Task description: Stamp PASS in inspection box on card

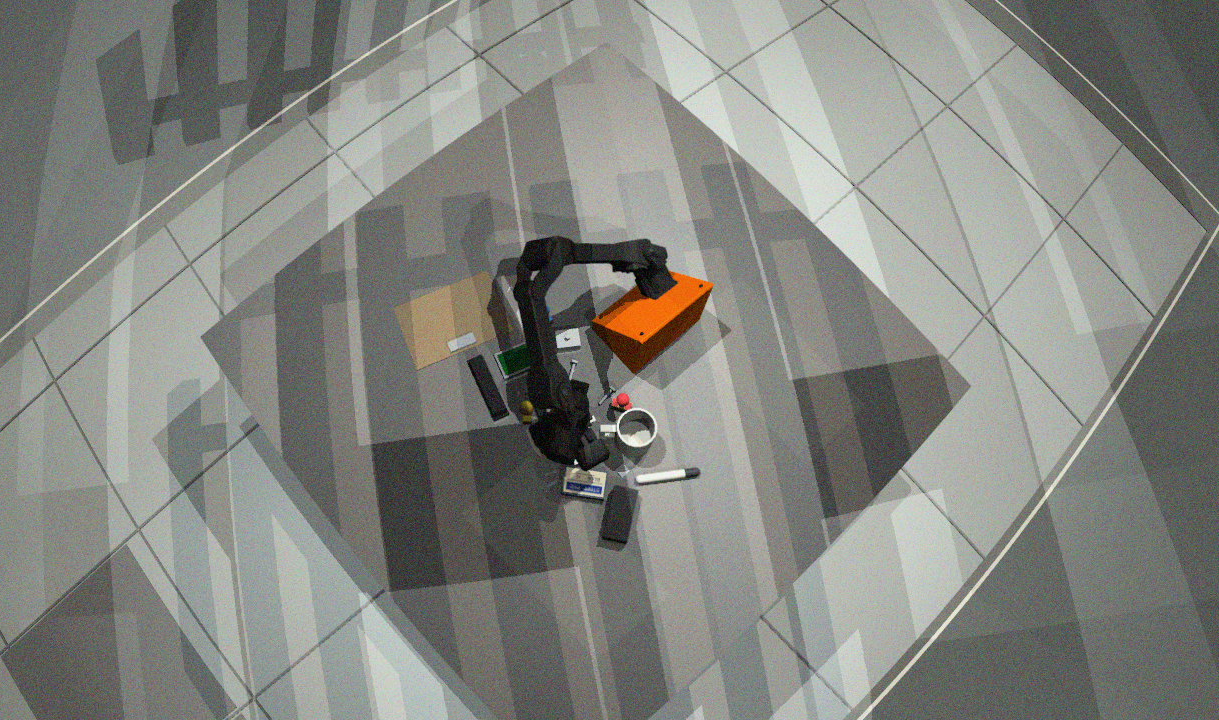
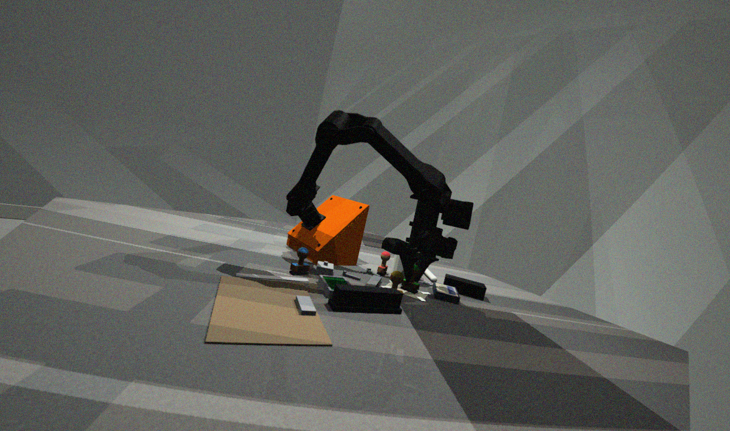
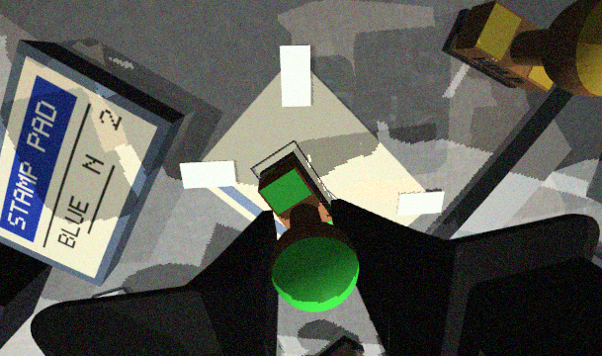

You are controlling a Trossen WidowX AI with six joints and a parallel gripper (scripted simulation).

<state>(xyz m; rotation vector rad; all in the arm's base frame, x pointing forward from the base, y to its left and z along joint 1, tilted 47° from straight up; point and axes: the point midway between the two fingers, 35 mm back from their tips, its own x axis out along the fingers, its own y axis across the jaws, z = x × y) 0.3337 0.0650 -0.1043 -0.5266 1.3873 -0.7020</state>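
My gripper tip is now right at the green-knobbed stamp. From my gripper tip the other things lie so: yellow-knobbed stamp (40 mm ahead, 100 mm to the right); cream card (10 mm to the right, 30 mm below); stamp pad box (40 mm ahead, 90 mm to the left, 10 mm below).
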